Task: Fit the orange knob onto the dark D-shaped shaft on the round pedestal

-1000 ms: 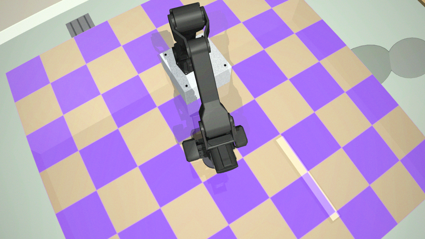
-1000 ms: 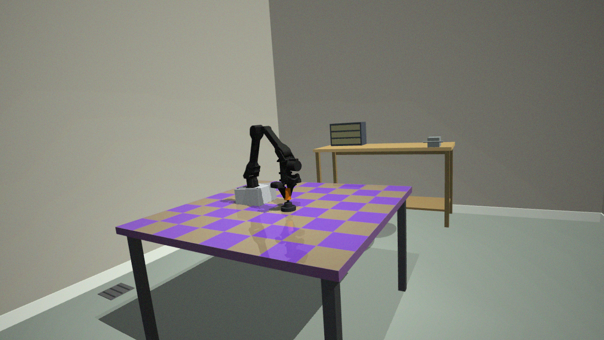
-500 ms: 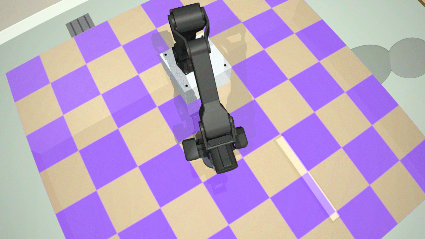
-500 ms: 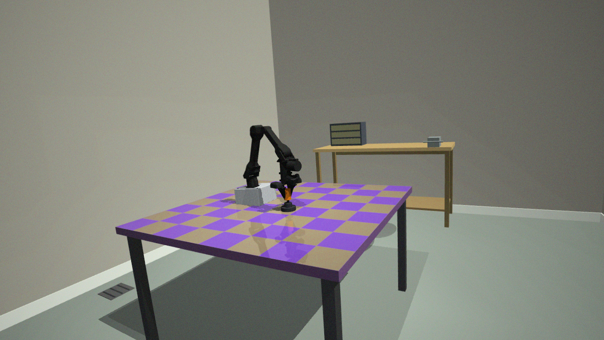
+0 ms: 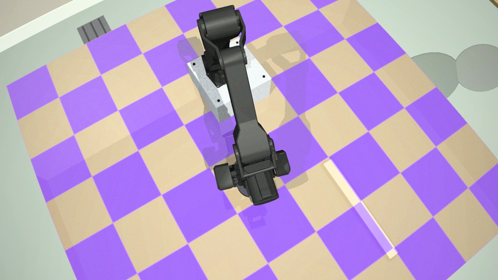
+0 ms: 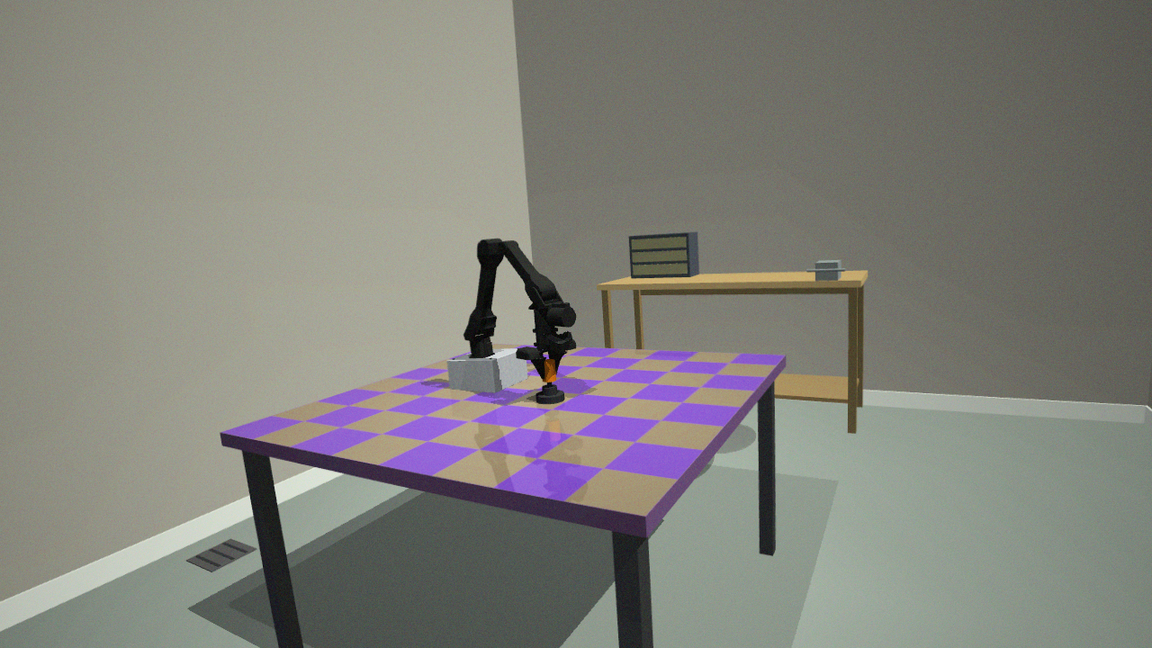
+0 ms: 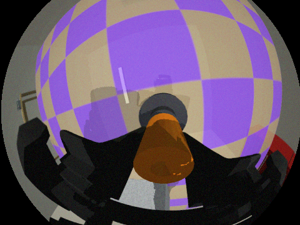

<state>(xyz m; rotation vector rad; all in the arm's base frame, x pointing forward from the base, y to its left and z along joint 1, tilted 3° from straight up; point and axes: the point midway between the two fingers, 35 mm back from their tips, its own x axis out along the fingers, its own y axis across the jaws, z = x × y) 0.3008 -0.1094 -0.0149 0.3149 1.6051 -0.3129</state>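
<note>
The orange knob lies 20 mm above my gripper tip. From my gripper tip the other things lie so: D-shaped shaft (40 mm below).
</note>
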